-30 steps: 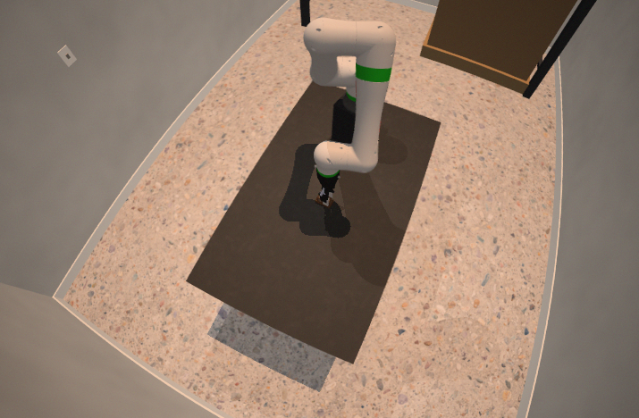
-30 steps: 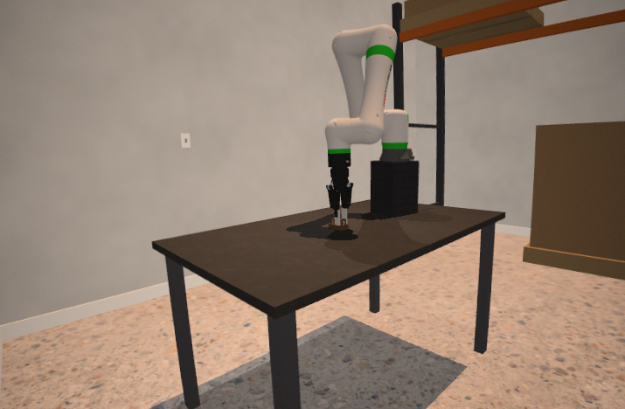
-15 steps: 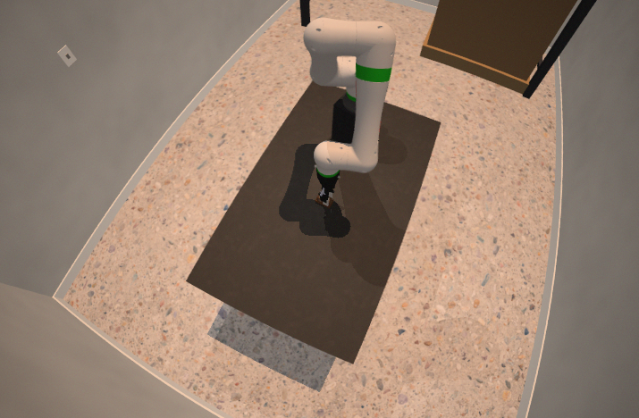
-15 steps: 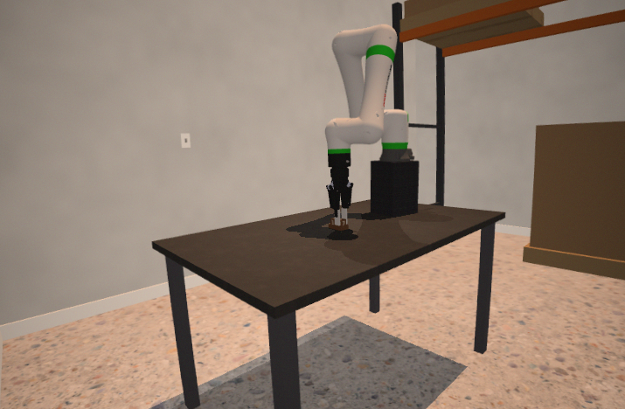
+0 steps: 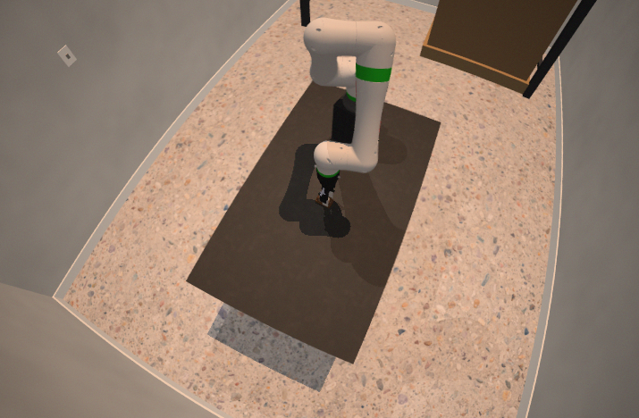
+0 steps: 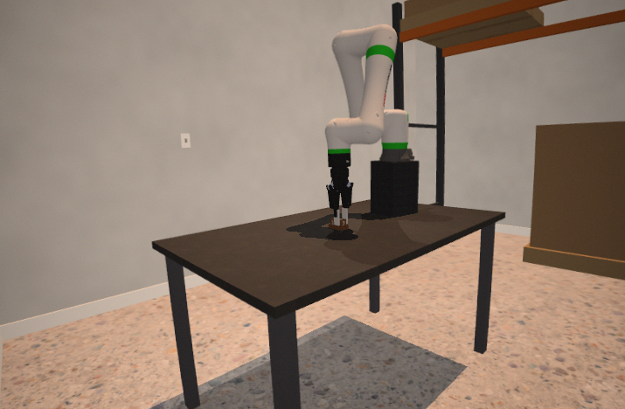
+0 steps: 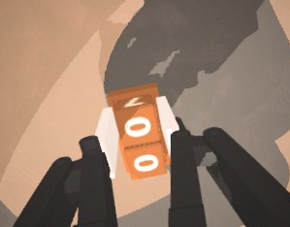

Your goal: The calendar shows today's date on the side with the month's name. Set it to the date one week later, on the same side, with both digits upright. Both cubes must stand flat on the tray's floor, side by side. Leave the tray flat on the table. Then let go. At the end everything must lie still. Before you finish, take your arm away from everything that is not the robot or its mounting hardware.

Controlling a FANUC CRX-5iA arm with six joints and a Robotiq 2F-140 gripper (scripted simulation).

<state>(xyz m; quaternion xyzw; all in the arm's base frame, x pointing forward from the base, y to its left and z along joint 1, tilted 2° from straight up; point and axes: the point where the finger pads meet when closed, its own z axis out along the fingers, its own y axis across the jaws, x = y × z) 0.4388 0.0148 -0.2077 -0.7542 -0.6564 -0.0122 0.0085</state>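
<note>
The brown tray is 40 mm below my hand and 20 mm to the right of it.
</note>
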